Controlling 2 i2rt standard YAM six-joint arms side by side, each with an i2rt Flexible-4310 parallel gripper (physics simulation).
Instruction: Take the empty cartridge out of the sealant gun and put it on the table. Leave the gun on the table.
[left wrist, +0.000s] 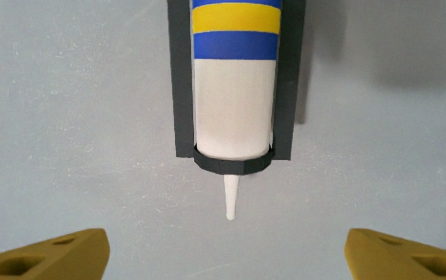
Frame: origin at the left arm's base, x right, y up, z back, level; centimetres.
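Seen in the pictures: left gripper, between the fingertips: (227, 239).
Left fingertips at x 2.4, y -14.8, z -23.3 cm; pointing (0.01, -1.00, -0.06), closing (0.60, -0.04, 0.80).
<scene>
A point is followed by its place in that frame.
The sealant gun's dark cradle (291, 80) {x 8.7, y -22.8, z -23.3 cm} shows in the left wrist view, from the top edge to the middle, with two dark side rails and a curved front ring. The cartridge, white with blue and yellow bands (235, 105) {x 5.8, y -20.4, z -25.5 cm}, lies between the rails, its front end at the ring. Its thin white nozzle (230, 196) {x -0.1, y -22.1, z -21.4 cm} sticks out past the ring. The gun's handle and the cartridge's rear end are outside the view. My left gripper (227, 239) {x 2.4, y -14.8, z -23.3 cm} is open and empty, its fingers wide apart beyond the nozzle tip. My right gripper does not show.
The grey table top (90, 125) {x -4.1, y -26.1, z -33.4 cm} lies under the gun. Soft shadows fall on it at the upper right, beside the right rail.
</scene>
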